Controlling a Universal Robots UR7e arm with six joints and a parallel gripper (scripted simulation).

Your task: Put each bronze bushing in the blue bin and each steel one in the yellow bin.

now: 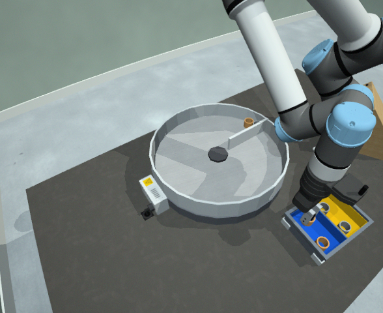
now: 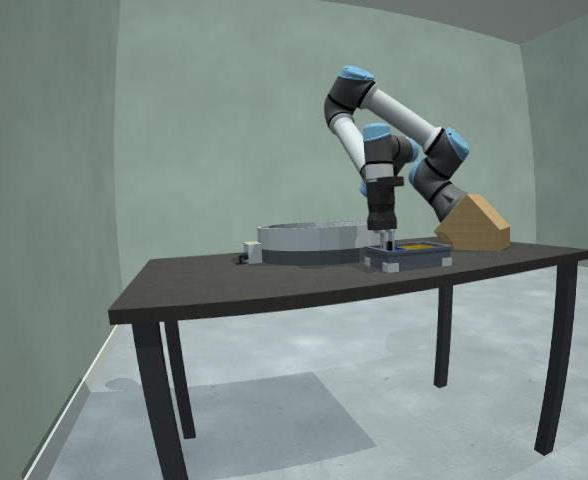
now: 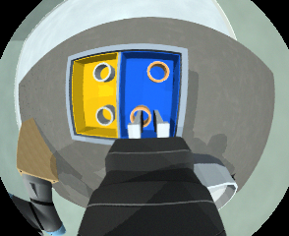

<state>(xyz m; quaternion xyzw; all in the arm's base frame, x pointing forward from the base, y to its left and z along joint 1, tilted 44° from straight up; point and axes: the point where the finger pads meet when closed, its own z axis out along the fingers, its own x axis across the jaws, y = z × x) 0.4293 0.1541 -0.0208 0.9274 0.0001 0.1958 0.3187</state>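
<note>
Right now my hand is 40 mm to the right of the bin, 40 mm past it and 20 mm above it. Round my hand: turntable: 320 mm to the right, 30 mm ahead, 10 mm above.
</note>
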